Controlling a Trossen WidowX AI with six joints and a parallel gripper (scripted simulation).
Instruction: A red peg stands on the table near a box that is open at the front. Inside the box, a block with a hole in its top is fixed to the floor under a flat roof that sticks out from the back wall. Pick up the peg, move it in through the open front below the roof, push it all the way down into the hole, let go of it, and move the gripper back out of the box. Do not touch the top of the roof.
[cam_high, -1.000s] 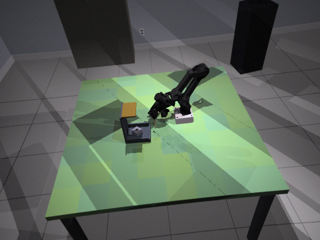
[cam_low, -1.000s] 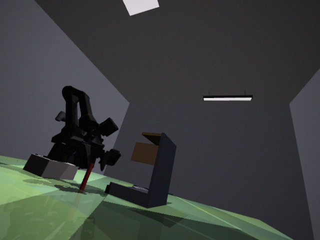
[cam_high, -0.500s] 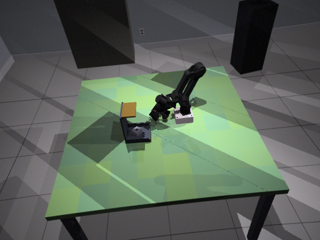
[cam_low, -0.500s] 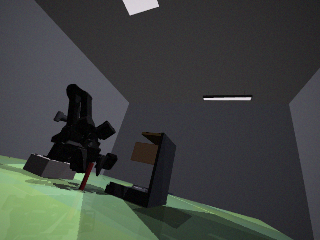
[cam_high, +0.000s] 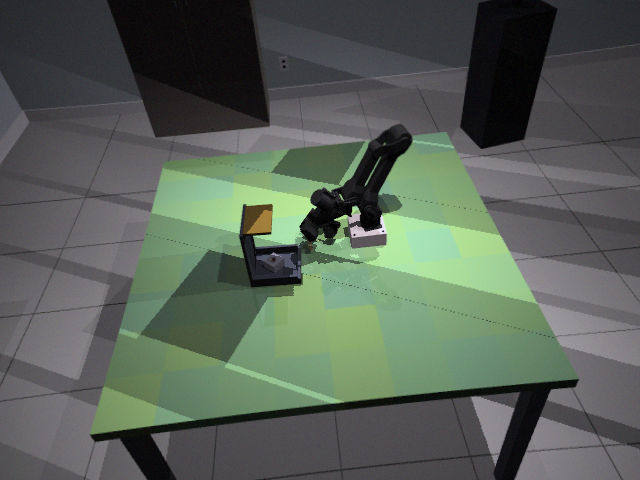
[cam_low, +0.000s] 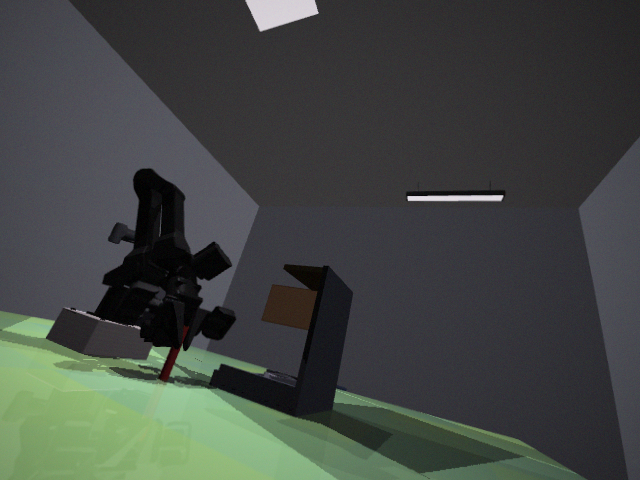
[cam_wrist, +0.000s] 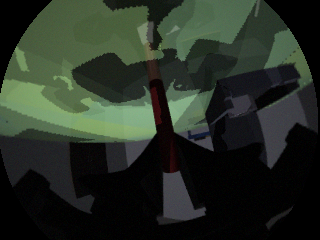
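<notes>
Right now the back wall is 20 cm ahead of my gripper tip, 12 cm to the left of it and 7 cm above it. Round my gripper tip: orange roof (15 cm ahead, 13 cm to the left, 18 cm above); then red peg (2 cm behind, 2 cm to the left, 1 cm below).
</notes>
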